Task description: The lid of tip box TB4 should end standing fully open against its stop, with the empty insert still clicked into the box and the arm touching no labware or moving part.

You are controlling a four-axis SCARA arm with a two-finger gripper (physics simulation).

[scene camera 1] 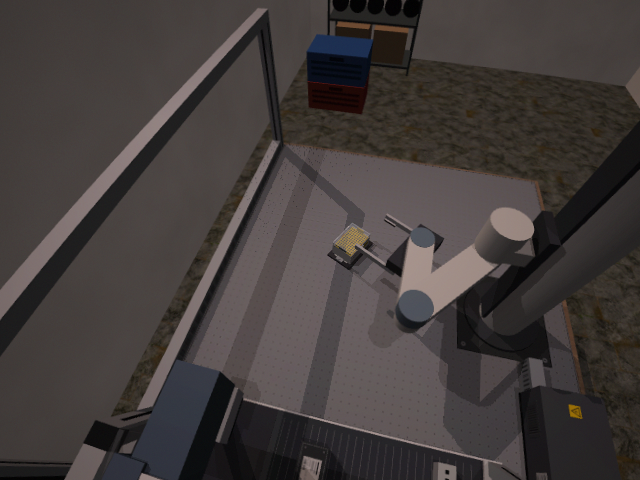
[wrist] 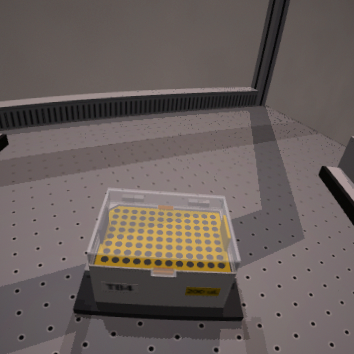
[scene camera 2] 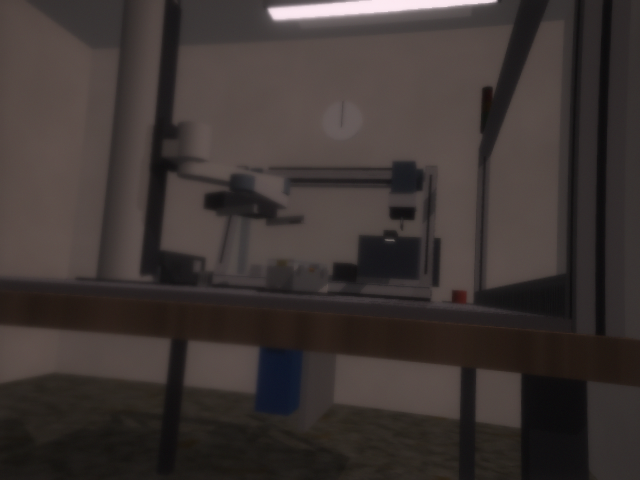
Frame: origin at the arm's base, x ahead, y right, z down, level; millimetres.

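Seen in the pictures: gripper, fingertip midpoint: (scene camera 1: 371, 230) (wrist: 165, 135) (scene camera 2: 281, 214); arm's base, origin of the base link: (scene camera 1: 498, 316).
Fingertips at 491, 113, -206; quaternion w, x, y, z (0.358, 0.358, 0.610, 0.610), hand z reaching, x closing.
Note:
Offsets run from my fingertips to a thing's top centre, as dx, dy, dz. "pt": to the spot under its first point. Level surfaces: height alone.
Tip box TB4 @(+65, +40, +116) (scene camera 1: 345, 254) (wrist: 161, 289) is pale grey and stands on a dark base plate @(pt +59, -39, +186) (wrist: 86, 298). Its clear lid @(pt +98, +57, +116) (wrist: 166, 194) looks closed over the yellow insert @(+65, +40, +119) (scene camera 1: 352, 240) (wrist: 162, 234). The insert lies level inside, its holes dark, with a yellow tab upright at its right side. A clear latch tab @(+23, +19, +129) (wrist: 163, 273) with orange shows at the front middle. My gripper (scene camera 1: 372, 233) (wrist: 165, 135) is open with nothing between its widely spread fingers. One finger overlaps the box in scene camera 1; scene camera 2 shows the gripper high above the table. Whether the insert is clicked in cannot be told.
The perforated table @(dz +194) (scene camera 1: 279, 320) bears the arm's column (scene camera 1: 542, 294) at right. A window-like frame (scene camera 1: 227, 242) runs along the left edge. A blue-grey machine @(pt +250, -642, -294) (scene camera 1: 178, 405) and a dark controller box @(pt -571, -475, +79) (scene camera 1: 563, 434) stand near the front. Two blurred pale boxes (scene camera 2: 280, 274) (scene camera 2: 310, 277) show in scene camera 2.

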